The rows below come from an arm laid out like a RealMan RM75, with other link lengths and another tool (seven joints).
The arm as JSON. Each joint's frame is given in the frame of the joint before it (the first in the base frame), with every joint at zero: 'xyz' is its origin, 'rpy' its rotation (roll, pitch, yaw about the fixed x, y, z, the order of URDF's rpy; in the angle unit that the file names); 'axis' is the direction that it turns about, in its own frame. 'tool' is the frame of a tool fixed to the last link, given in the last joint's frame.
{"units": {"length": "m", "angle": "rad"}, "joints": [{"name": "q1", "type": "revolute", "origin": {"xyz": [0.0, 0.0, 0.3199], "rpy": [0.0, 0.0, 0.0]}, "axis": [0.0, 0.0, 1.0]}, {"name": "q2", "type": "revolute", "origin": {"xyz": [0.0, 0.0, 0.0], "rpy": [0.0, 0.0, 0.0]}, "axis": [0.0, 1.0, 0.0]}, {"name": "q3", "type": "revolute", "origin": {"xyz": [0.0, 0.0, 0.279], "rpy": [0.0, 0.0, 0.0]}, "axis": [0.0, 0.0, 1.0]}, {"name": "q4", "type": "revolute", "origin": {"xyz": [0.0, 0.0, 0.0], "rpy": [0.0, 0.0, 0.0]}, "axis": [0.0, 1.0, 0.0]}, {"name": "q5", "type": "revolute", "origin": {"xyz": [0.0, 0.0, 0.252], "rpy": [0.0, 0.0, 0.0]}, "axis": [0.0, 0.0, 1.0]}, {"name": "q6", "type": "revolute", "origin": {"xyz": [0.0, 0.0, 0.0], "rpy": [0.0, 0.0, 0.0]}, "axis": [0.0, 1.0, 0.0]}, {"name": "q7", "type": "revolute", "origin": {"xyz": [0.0, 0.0, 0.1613], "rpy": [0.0, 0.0, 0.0]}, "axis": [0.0, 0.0, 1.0]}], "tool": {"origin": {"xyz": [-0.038, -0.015, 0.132], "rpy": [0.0, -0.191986, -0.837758]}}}
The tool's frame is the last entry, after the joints.
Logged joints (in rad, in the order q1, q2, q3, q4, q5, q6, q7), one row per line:
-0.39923, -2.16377, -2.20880, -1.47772, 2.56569, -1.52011, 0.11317
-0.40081, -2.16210, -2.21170, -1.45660, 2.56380, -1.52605, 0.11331
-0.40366, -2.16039, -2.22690, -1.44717, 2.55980, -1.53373, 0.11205
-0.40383, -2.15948, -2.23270, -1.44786, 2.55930, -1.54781, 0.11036
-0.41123, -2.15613, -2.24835, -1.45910, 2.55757, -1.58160, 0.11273
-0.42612, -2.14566, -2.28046, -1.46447, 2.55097, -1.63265, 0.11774
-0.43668, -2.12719, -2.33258, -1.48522, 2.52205, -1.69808, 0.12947
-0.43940, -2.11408, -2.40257, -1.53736, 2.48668, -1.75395, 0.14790
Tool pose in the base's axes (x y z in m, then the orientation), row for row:
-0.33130, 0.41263, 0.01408, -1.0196, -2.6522, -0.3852
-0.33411, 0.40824, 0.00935, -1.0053, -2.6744, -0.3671
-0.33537, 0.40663, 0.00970, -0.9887, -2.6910, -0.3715
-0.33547, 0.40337, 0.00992, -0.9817, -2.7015, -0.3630
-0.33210, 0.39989, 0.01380, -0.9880, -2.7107, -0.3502
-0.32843, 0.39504, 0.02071, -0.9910, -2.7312, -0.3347
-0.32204, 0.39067, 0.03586, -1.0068, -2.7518, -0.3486
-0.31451, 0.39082, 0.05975, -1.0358, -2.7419, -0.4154
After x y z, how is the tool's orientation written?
As a rotation vector, in radians.
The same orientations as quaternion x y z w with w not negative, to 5 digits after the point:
-0.35224, -0.91626, -0.13308, 0.13665
-0.34602, -0.92053, -0.12636, 0.13013
-0.33933, -0.92356, -0.12750, 0.12504
-0.33632, -0.92551, -0.12436, 0.12191
-0.33760, -0.92625, -0.11966, 0.11737
-0.33685, -0.92837, -0.11377, 0.10826
-0.33964, -0.92830, -0.11760, 0.09522
-0.34846, -0.92242, -0.13975, 0.09052

